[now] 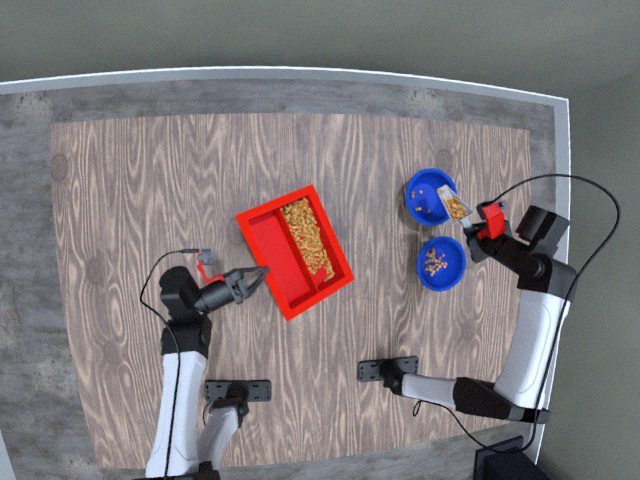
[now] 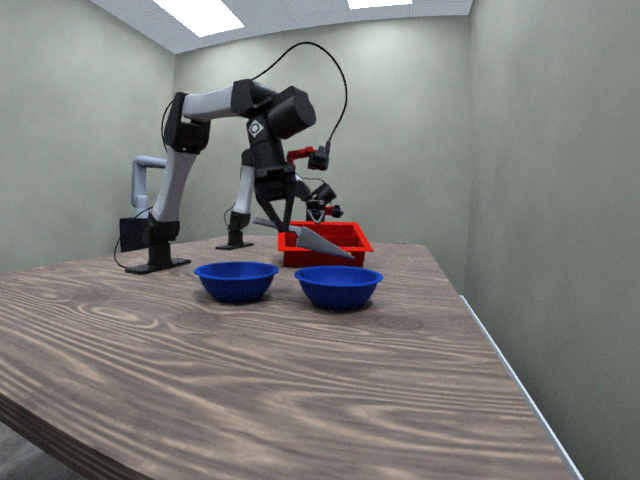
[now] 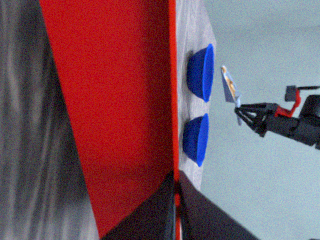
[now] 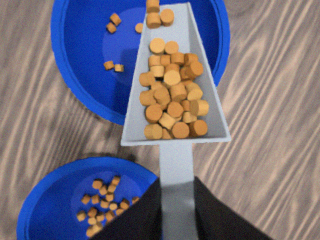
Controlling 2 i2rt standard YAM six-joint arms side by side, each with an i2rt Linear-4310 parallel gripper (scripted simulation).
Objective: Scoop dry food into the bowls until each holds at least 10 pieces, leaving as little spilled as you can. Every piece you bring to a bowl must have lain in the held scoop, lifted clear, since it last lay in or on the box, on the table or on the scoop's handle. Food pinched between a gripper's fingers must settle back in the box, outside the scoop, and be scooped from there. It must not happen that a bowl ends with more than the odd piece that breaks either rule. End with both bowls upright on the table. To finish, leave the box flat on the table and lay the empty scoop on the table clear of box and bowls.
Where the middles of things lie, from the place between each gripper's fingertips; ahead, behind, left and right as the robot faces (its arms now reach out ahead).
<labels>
I see the grey scoop point(image 2: 306, 238) 4 cm ahead of my right hand point(image 2: 284, 231), 2 cm below it and 1 cm to the left of it. Round my right hand: red box point(image 1: 295, 290): 43 cm to the left, 7 cm below, 2 cm behind.
The red box is 80 mm to the right of my left hand point(image 1: 268, 268), 50 mm below it and 30 mm ahead of it. From my left hand the other things lie so: grey scoop (500 mm to the right, 80 mm ahead).
</labels>
